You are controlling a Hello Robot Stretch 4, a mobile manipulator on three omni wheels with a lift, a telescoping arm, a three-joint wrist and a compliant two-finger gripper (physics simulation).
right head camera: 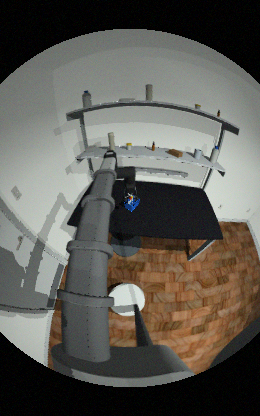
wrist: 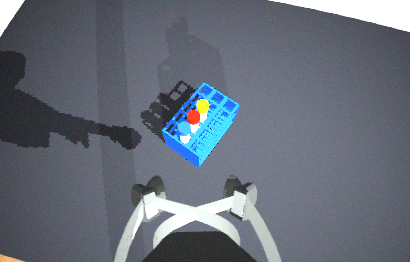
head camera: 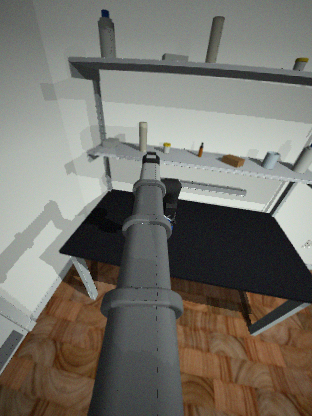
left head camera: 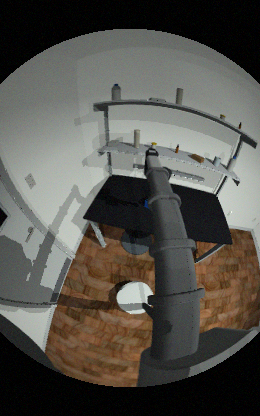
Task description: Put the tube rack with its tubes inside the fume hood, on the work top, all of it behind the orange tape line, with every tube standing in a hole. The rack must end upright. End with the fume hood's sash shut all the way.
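Places are measured from the robot's base along level axes (x right, y up, z back), in millimetres.
Where they show: gripper, fingertip midpoint: [right head camera: 129, 199] [wrist: 194, 190]; robot's base, link origin: [right head camera: 126, 298] [left head camera: 134, 296].
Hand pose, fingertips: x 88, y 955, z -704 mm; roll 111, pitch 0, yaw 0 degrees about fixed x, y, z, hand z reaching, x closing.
Note:
Each offset is from my fingertips to the top centre of the thing. Level surfaces: height alone.
The blue tube rack {dz -152, dx +16, dy -145 mm} [wrist: 215, 129] [right head camera: 132, 204] stands upright on the black table {dy -221 mm} [wrist: 320, 150] [head camera: 225, 240] [right head camera: 180, 210] [left head camera: 205, 215]. Three tubes stand in it in a row: one with a blue cap {dz -112, dx -14, dy -98 mm} [wrist: 184, 128], one with a red cap {dz -132, dx +1, dy -98 mm} [wrist: 193, 117] and one with a yellow cap {dz -152, dx +16, dy -98 mm} [wrist: 202, 106]. My gripper [wrist: 194, 190] is open and empty, pointing down from above the table; in the wrist view the rack lies beyond the fingertips, apart from them. In the head camera view the arm and wrist hide most of the rack. The fume hood, its sash and the orange tape do not show.
My arm [head camera: 145, 260] [left head camera: 172, 235] [right head camera: 90, 235] stretches out over the table. Behind the table, a lower shelf [head camera: 190, 162] and an upper shelf [head camera: 190, 68] hold bottles, jars and a brown box {dz -336, dx +430, dy +276 mm} [head camera: 233, 160]. A round white stool seat [left head camera: 134, 297] [right head camera: 127, 299] is in front of the table.

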